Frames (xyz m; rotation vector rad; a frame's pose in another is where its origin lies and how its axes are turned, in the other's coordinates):
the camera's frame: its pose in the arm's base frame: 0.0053 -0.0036 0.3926 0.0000 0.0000 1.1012
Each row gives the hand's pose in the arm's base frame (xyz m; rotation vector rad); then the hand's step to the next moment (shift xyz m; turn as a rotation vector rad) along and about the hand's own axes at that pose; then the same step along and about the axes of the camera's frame.
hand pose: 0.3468 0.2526 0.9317 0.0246 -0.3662 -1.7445
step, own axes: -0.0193 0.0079 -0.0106 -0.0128 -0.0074 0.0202
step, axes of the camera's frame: 0.0195 -0.0057 -0.0116 0.0122 0.0160 0.0149
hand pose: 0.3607 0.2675 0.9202 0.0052 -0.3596 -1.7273
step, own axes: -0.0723 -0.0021 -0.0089 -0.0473 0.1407 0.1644
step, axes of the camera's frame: 0.0666 0.0184 -0.0232 0.1072 -0.0698 0.1808
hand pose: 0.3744 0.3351 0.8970 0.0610 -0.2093 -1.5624
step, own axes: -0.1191 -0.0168 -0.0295 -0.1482 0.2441 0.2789
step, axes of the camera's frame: 0.0982 0.0620 -0.0430 0.2448 -0.0928 0.3013
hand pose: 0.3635 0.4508 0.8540 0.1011 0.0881 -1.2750
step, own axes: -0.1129 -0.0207 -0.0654 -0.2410 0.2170 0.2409
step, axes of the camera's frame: 0.0735 0.0969 -0.0517 0.2966 -0.0069 0.2742
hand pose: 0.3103 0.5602 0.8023 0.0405 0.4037 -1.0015
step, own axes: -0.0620 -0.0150 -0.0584 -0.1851 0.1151 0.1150
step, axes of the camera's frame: 0.0217 0.0781 -0.0302 0.1871 0.0462 0.1535
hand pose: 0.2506 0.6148 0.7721 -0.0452 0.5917 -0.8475
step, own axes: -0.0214 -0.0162 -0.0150 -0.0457 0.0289 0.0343
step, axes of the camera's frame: -0.0069 0.0299 0.0019 0.0470 0.0081 0.0427
